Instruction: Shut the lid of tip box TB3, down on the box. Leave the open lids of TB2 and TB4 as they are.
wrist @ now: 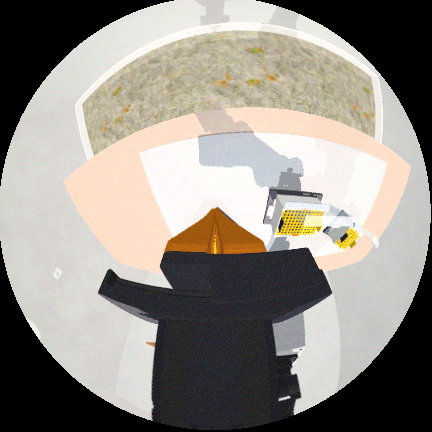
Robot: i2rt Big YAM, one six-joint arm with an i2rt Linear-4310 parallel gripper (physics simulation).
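Pixels of known places: gripper, fingertip midpoint: [214,213]; arm's base at its link origin: [277,360].
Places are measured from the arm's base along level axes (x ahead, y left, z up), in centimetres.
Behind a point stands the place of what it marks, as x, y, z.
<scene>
My gripper [214,213] {41.0, 28.7, -23.4} is shut and empty, its orange fingertips together at the middle of the wrist view. To its right stands a tip box [287,224] {31.7, 12.3, -34.5} with a grid of yellow tips, in a grey body. A translucent lid [327,215] {41.4, 12.1, -26.3} shows along its right side, and looks open. Further right is a second, smaller-looking tip box [348,238] {29.6, -17.0, -34.5} with yellow tips. A clear lid [369,234] {38.3, -12.7, -27.5} stands out at its right, open. The fingertips are apart from both boxes. No labels can be read, so I cannot tell which box is TB3. The gripper body hides the area below the fingertips.
A dark frame [295,192] {37.7, 10.9, -39.5} borders the back of the nearer box. The boxes are on a white mat [175,190] {32.5, 39.9, -40.3} on the peach table [110,200] {25.4, 67.9, -40.6}. A mottled rug [175,75] with a white border lies beyond the table. The arm's shadow falls across the mat.
</scene>
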